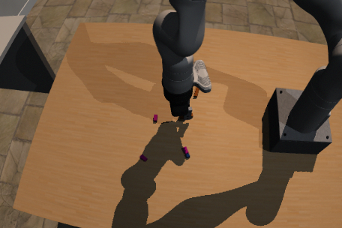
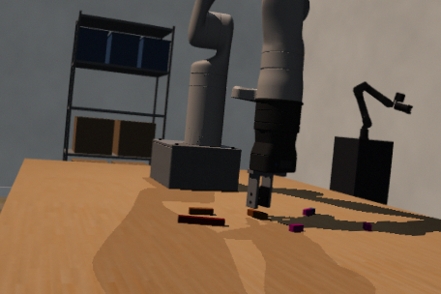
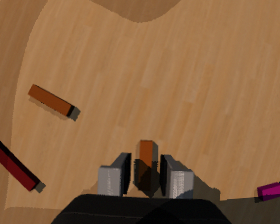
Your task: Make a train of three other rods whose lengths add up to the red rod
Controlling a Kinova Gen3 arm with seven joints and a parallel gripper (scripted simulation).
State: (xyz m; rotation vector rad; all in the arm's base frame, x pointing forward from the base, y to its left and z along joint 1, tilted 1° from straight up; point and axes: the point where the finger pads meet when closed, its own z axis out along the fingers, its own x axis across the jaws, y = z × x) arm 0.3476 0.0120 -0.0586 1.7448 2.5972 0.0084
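Right now my hand is 30 mm past the blue rod, 120 mm to the right of it and 30 mm above it. Also, from my hand: red rod: 50 mm ahead, 110 mm to the right, 30 mm below.
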